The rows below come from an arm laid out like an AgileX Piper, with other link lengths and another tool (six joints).
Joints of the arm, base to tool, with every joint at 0 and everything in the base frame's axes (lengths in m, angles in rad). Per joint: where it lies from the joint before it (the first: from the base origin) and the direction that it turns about. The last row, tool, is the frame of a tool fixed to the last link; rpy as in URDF.
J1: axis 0 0 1 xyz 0 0 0.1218
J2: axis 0 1 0 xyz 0 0 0
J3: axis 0 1 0 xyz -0.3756 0 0.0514
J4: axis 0.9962 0 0.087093 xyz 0.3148 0 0.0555
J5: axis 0 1 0 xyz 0 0 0
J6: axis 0.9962 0 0.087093 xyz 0.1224 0 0.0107
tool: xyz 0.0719 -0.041 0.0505 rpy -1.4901 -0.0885 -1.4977
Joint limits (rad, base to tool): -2.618..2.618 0..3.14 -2.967..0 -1.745..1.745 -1.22..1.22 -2.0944..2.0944
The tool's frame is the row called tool.
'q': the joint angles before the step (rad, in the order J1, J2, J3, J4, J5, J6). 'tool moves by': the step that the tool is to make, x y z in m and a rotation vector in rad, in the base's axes. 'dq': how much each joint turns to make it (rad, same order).
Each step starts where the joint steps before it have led.
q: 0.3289 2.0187 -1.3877 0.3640 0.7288 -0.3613
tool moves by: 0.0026 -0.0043 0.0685 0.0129 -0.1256 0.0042
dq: -0.0013 -0.1038 -0.0113 -0.0334 -0.0103 0.0077
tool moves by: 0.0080 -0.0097 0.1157 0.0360 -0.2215 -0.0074
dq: -0.0117 -0.1248 -0.0813 -0.0380 -0.0169 0.0036
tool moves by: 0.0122 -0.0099 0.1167 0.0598 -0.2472 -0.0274
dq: -0.0144 -0.0573 -0.1453 -0.0166 -0.0533 0.0003
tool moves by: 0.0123 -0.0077 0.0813 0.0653 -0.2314 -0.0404
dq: -0.0061 -0.0017 -0.1036 -0.0006 -0.1393 -0.0074
